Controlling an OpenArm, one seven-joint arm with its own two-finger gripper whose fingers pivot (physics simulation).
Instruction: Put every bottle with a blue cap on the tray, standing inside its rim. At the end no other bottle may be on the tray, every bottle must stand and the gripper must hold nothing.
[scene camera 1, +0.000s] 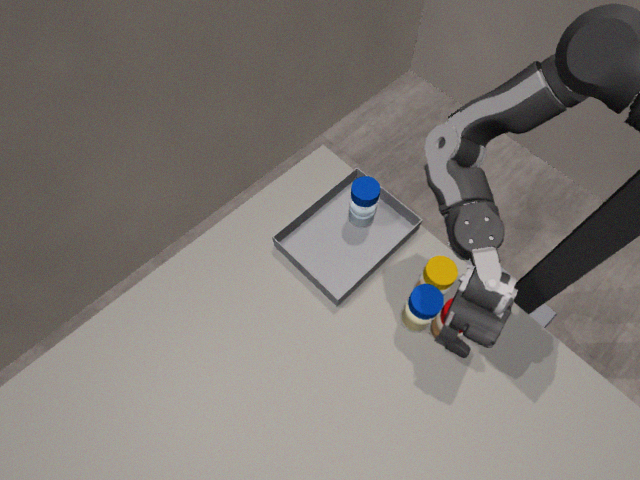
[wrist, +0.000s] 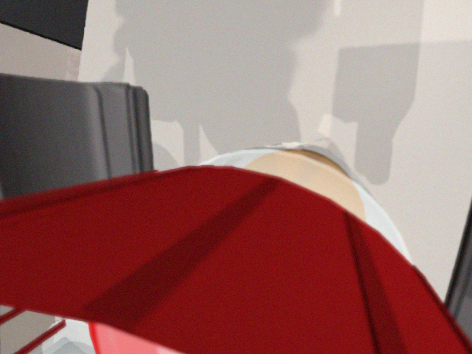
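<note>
A blue-capped bottle (scene camera 1: 363, 200) stands inside the rim of the grey tray (scene camera 1: 315, 208), near its back corner. Another blue-capped bottle (scene camera 1: 424, 304) stands on the table, outside the tray. A yellow-capped bottle (scene camera 1: 439, 273) stands close behind it. A red-capped bottle (scene camera 1: 447, 310) (wrist: 225, 240) stands close beside them, partly hidden by the hand in the scene view. My gripper (scene camera 1: 451, 328) (wrist: 279, 200) is shut on the red-capped bottle, with a finger at either side of it. Its large red cap fills the lower part of the wrist view; the finger contacts are mostly hidden.
The pale table (scene camera 1: 206, 361) carries the tray and the bottles. The yellow-capped and blue-capped bottles crowd the left side of the hand. The table edge runs just beyond the hand, and a dark post (scene camera 1: 584, 248) rises behind that edge.
</note>
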